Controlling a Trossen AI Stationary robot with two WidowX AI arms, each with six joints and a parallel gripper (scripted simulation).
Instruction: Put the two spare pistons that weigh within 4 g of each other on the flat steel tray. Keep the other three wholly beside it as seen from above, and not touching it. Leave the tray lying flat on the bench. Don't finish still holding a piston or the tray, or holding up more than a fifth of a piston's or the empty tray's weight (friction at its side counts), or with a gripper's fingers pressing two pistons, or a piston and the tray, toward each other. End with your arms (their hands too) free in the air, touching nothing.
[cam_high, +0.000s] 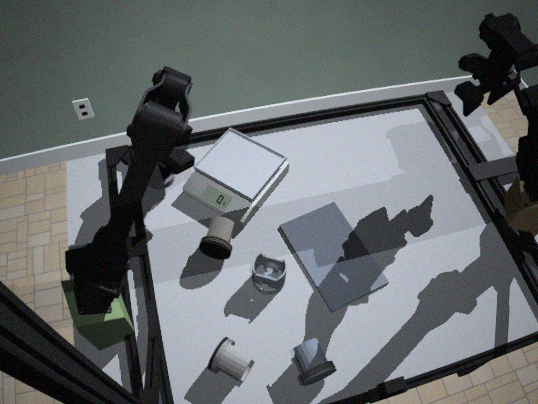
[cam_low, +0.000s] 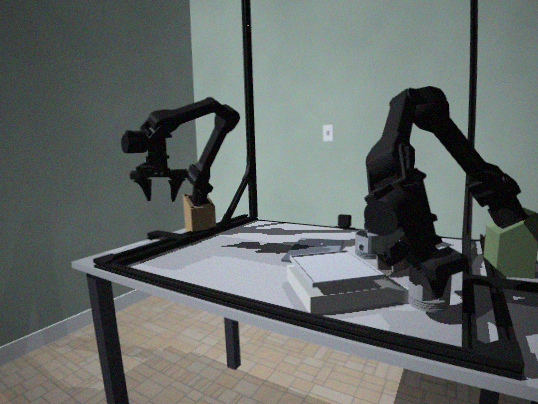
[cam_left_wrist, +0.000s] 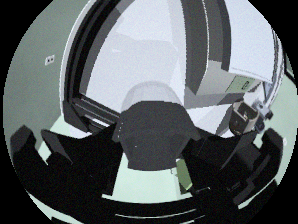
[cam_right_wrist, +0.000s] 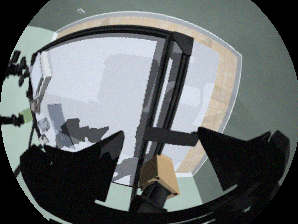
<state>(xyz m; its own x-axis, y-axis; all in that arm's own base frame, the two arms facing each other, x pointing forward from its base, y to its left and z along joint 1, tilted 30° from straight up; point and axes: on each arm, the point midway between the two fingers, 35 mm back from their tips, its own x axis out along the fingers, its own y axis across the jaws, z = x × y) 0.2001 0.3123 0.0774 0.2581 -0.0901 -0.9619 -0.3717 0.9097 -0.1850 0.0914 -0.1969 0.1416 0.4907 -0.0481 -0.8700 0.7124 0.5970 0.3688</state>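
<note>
Now: left hand 3 cm past the white scale, 19 cm to the left of it and 3 cm above it. From my left hand the other things lie so: flat steel tray 30 cm behind, 34 cm to the right, 8 cm below.
</note>
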